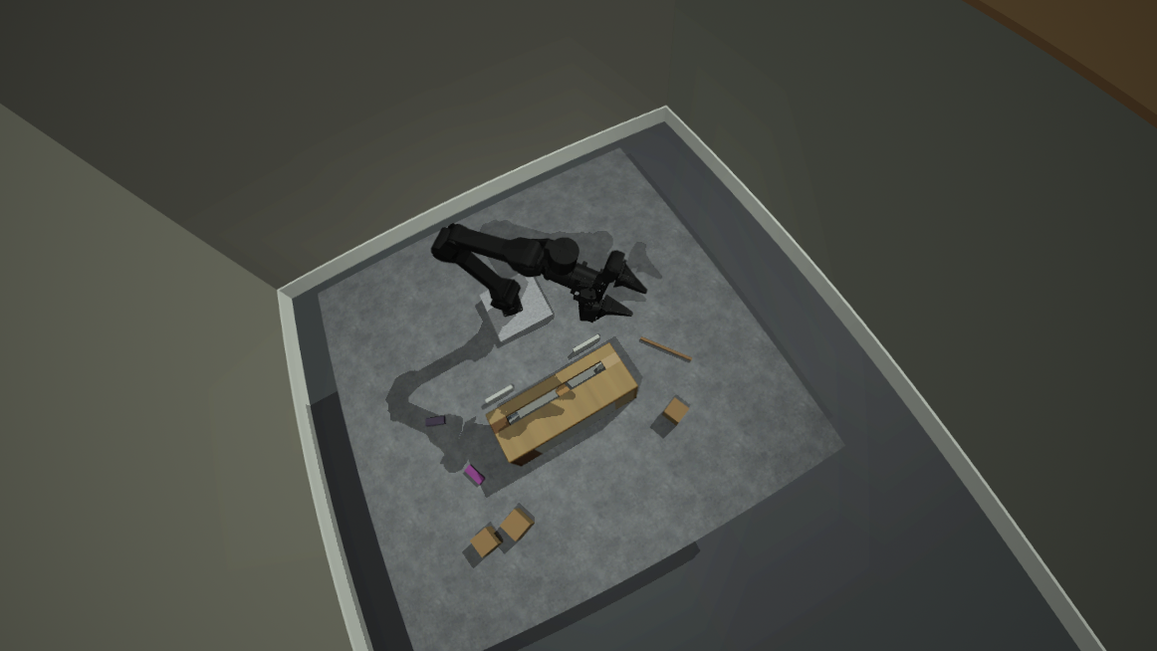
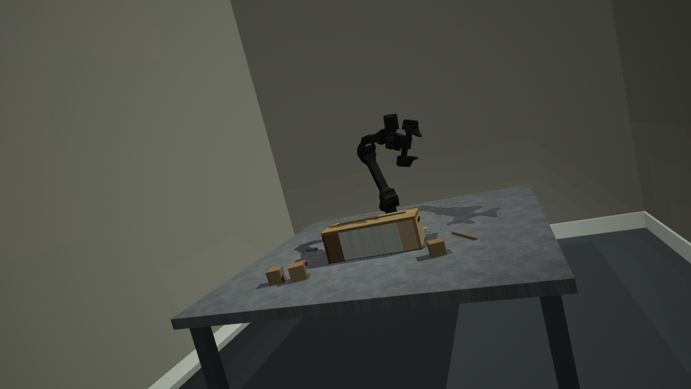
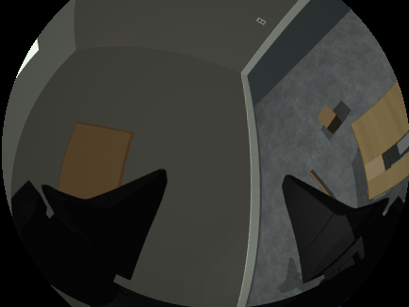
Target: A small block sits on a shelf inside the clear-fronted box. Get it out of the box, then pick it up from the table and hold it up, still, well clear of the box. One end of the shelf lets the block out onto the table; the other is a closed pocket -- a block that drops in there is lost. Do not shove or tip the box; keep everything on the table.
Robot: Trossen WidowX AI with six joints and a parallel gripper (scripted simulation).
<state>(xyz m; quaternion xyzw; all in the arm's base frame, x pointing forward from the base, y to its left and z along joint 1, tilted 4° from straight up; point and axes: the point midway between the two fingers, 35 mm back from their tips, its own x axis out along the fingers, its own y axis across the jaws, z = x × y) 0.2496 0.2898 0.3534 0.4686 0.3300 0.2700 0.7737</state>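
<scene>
The orange-brown block is 280 mm below my gripper tip, 230 mm to the right of it and 50 mm ahead of it. Also, from my gripper tip: thin stick 360 mm below, 100 mm to the left, 10 mm ahead; long wooden box 300 mm below, 250 mm to the right, 40 mm ahead.
</scene>
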